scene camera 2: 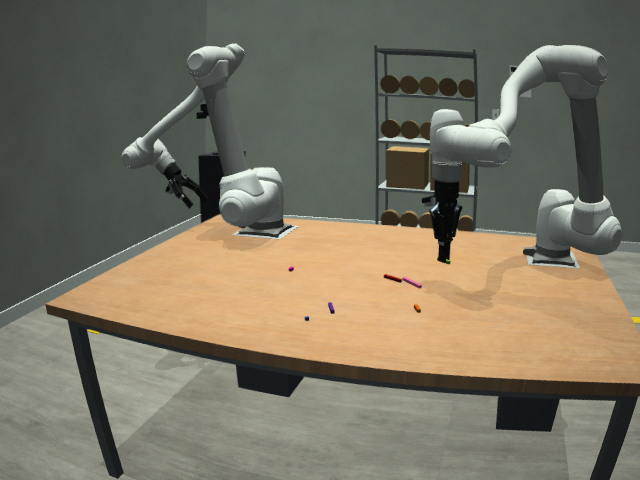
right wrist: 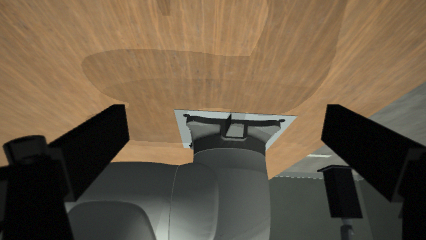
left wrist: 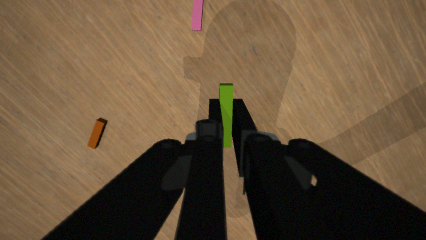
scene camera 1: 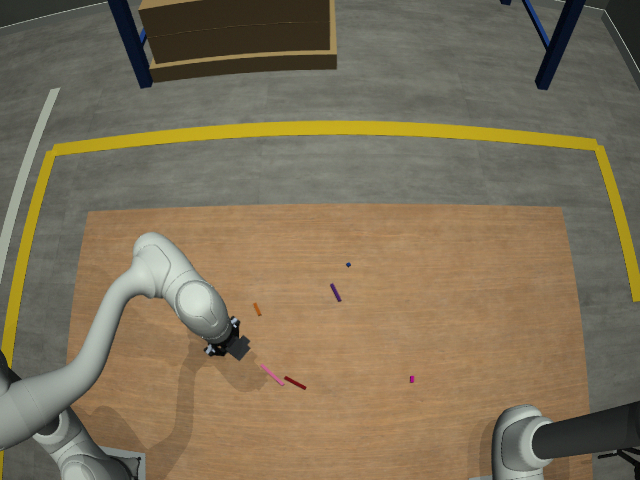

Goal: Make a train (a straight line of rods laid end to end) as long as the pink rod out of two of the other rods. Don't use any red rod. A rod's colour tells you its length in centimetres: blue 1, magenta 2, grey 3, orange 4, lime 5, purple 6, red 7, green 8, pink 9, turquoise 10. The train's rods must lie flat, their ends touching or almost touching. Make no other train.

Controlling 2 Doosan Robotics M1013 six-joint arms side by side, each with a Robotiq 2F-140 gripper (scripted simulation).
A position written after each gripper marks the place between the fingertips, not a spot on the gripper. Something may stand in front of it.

In view: the left gripper (scene camera 2: 443, 261), the right gripper (scene camera 2: 198, 203) and a lime rod (left wrist: 225, 89).
The left gripper also shows in the left wrist view (left wrist: 225, 115). The right gripper shows as well in the right wrist view (right wrist: 225, 122).
